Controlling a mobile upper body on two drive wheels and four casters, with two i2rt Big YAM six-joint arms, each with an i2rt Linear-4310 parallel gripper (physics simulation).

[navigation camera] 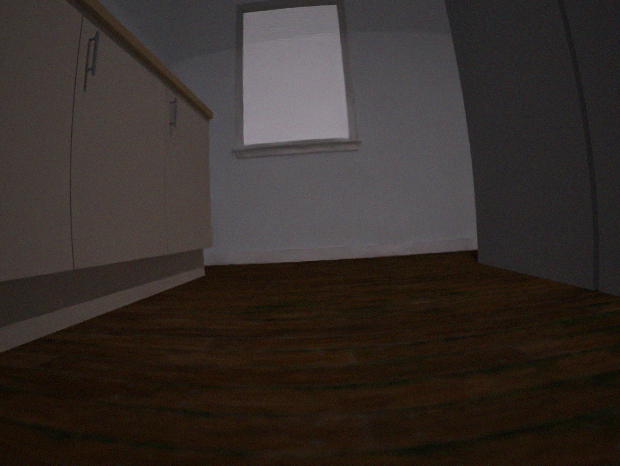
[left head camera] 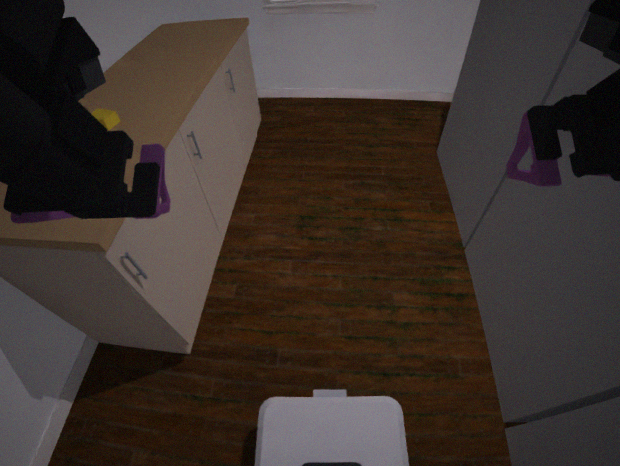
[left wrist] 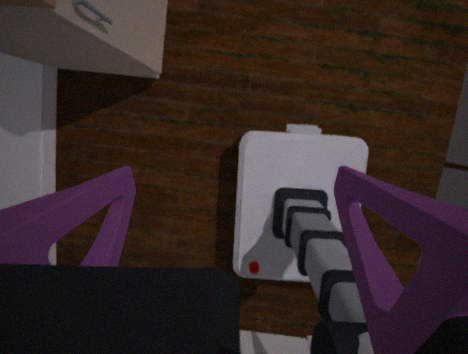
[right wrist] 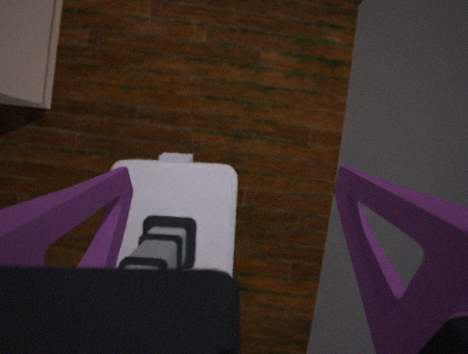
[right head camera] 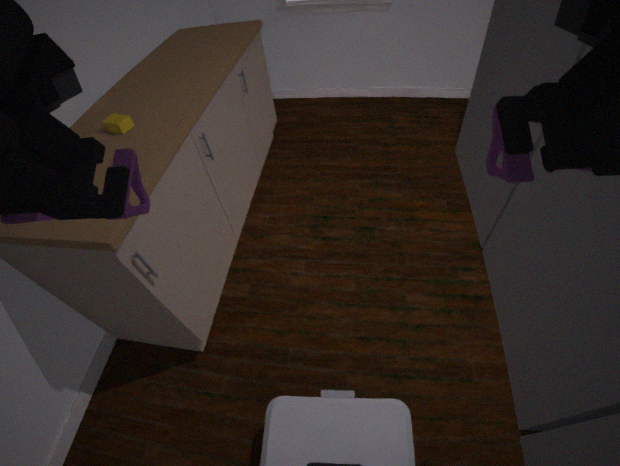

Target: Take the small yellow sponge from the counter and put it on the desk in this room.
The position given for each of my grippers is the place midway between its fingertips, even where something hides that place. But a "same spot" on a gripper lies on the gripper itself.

Labels:
My left gripper shows in the left head camera view, in the left wrist view (pixel 234 177) and in the right head camera view; in the navigation camera view it is out of frame, in the right wrist view it is out of frame. My right gripper shows in the left head camera view, in the right wrist view (pixel 233 178) and in the right head camera view; in the navigation camera view it is out of frame, in the left wrist view it is out of frame. The same spot on my left gripper: (right head camera: pixel 114 203) is (left head camera: pixel 145 201). One and the same spot on my right gripper: (right head camera: pixel 511 133) is (left head camera: pixel 542 140).

